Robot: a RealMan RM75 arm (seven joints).
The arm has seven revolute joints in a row. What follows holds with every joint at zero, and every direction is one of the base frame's. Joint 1 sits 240.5 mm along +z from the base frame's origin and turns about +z. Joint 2 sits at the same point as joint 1 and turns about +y. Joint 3 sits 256.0 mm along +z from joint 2 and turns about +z. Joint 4 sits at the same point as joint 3 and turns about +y. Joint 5 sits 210.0 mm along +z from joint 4 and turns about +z. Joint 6 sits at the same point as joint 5 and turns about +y. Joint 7 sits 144.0 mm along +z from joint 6 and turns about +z. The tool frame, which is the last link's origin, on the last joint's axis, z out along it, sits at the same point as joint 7; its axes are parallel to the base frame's.
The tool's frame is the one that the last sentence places.
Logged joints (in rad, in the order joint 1, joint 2, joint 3, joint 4, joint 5, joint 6, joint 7), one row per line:
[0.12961, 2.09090, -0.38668, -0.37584, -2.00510, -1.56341, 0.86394]
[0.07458, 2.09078, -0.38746, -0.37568, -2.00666, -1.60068, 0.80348]
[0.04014, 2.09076, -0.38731, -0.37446, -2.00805, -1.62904, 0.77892]
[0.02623, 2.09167, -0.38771, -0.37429, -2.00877, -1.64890, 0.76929]
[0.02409, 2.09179, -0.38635, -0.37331, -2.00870, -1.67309, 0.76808]
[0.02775, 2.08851, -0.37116, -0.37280, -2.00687, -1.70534, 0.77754]
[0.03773, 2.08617, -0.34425, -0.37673, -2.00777, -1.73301, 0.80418]
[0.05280, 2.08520, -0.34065, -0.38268, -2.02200, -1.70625, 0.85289]
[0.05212, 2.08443, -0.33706, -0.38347, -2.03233, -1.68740, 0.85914]
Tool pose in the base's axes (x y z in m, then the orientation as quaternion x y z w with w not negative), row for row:
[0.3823, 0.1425, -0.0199, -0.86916, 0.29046, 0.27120, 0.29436]
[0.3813, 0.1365, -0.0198, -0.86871, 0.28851, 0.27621, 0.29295]
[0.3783, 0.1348, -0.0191, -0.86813, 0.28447, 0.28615, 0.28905]
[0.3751, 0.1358, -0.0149, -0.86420, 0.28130, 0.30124, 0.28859]
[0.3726, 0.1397, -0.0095, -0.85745, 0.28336, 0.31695, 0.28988]
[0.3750, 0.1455, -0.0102, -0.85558, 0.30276, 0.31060, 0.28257]
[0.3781, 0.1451, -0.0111, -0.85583, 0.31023, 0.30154, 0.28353]
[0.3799, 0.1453, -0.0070, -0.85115, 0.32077, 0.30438, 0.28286]
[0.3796, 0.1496, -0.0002, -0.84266, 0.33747, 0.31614, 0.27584]
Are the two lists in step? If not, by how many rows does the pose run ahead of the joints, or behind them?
The pose runs 2 rows ahead of the joints: the pose in row i belongs to the joints in row i + 2.
